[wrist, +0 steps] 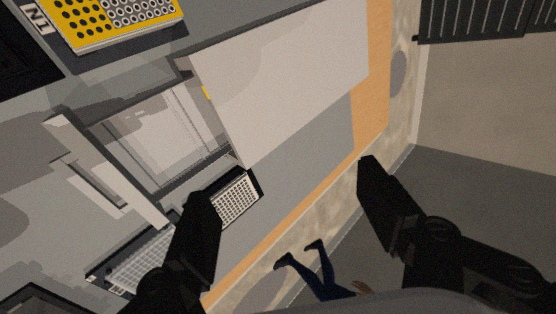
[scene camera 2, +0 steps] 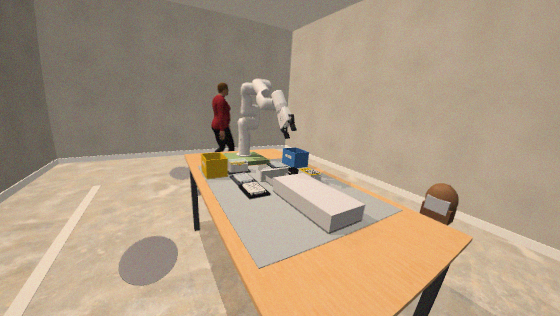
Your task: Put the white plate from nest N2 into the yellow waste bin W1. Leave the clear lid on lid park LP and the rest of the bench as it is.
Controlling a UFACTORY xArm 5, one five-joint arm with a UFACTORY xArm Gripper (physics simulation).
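Seen in the pictures: gripper, fingertip midpoint: (wrist: 283,191) (scene camera 2: 290,134); arm's base, origin of the base link: (scene camera 2: 244,155).
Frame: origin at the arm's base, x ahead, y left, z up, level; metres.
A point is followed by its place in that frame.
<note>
My gripper (scene camera 2: 290,131) @[x 0.637, y 0.040, z 0.274 m] (wrist: 283,191) @[x 0.637, y 0.040, z 0.274 m] is open and empty, high above the far part of the bench. A white plate with a grid of wells (scene camera 2: 254,188) @[x 0.676, y -0.192, z -0.004 m] (wrist: 237,200) @[x 0.669, y -0.193, z -0.010 m] sits in a black nest beside the long pale box; its nest label is not readable. A clear-looking gridded piece (scene camera 2: 243,178) @[x 0.517, y -0.195, z -0.004 m] (wrist: 142,260) @[x 0.469, y -0.157, z -0.004 m] lies on the neighbouring nest, labelled N4. The yellow waste bin (scene camera 2: 214,166) @[x 0.388, y -0.338, z 0.047 m] stands at the left bench edge in the scene view and does not show in the wrist view. I cannot tell which piece is the lid on LP.
A long pale box (scene camera 2: 315,197) @[x 0.988, y -0.038, z 0.054 m] (wrist: 290,75) @[x 0.857, y 0.022, z 0.054 m] lies along the bench beside a grey framed device (scene camera 2: 272,172) @[x 0.548, y -0.017, z 0.024 m] (wrist: 107,170) @[x 0.539, y 0.027, z 0.041 m]. A blue bin (scene camera 2: 296,158) @[x 0.384, y 0.276, z 0.049 m] stands at the right. A yellow rack (scene camera 2: 310,172) @[x 0.687, y 0.172, z 0.047 m] (wrist: 90,20) @[x 0.621, y 0.170, z 0.043 m] sits at N1. A person in red (scene camera 2: 220,112) is behind the bench.
</note>
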